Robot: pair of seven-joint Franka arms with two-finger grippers.
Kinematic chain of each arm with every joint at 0, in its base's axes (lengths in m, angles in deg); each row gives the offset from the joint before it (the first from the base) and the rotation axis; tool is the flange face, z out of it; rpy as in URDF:
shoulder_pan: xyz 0 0 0.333 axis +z
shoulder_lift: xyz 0 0 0 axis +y
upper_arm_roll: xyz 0 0 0.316 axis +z
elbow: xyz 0.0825 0 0 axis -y
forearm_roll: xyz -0.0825 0 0.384 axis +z
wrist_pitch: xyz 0 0 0 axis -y
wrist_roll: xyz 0.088 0 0 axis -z
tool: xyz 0 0 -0.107 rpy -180 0 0
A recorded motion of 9 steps. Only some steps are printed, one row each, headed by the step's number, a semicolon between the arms.
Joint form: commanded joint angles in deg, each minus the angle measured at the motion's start. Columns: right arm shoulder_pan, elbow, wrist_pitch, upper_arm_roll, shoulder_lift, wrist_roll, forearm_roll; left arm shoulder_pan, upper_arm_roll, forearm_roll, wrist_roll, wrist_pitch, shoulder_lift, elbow.
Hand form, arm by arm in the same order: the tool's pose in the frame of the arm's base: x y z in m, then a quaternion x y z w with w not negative. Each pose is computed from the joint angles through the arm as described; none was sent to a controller.
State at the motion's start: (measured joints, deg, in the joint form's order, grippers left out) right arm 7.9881 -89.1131 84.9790 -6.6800 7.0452 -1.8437 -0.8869; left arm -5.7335 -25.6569 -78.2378 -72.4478 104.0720 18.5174 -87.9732
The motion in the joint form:
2: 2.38 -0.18 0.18 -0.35 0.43 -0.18 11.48; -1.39 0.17 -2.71 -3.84 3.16 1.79 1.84
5: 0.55 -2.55 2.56 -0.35 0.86 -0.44 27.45; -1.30 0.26 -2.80 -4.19 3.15 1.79 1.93
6: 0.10 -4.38 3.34 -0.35 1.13 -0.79 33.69; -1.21 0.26 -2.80 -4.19 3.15 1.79 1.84
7: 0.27 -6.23 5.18 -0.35 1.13 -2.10 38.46; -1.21 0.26 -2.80 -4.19 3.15 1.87 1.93
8: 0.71 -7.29 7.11 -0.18 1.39 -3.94 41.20; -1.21 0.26 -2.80 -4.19 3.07 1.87 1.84
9: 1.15 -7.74 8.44 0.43 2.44 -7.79 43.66; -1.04 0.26 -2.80 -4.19 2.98 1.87 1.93
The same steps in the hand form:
2: 0.5762 0.0587 0.5519 -0.99038 -0.04458 0.10121 0.08320; 0.5595 -0.3883 0.5576 0.58873 0.43794 -0.54550 0.40502
5: 0.5814 0.0690 0.5404 -0.96980 -0.01768 0.09999 0.22177; 0.5609 -0.3866 0.5583 0.58645 0.44023 -0.54621 0.40488
6: 0.5822 0.0743 0.5294 -0.95559 -0.00598 0.10719 0.27444; 0.5613 -0.3858 0.5576 0.58595 0.44111 -0.54616 0.40472
7: 0.5834 0.0816 0.5211 -0.94391 -0.00404 0.10207 0.31402; 0.5618 -0.3858 0.5575 0.58576 0.44102 -0.54626 0.40496
8: 0.5859 0.0899 0.5143 -0.93730 -0.01148 0.09200 0.33597; 0.5615 -0.3859 0.5567 0.58579 0.44100 -0.54692 0.40404
9: 0.5899 0.1028 0.5035 -0.92981 -0.03900 0.08318 0.35640; 0.5625 -0.3843 0.5576 0.58550 0.44096 -0.54650 0.40507

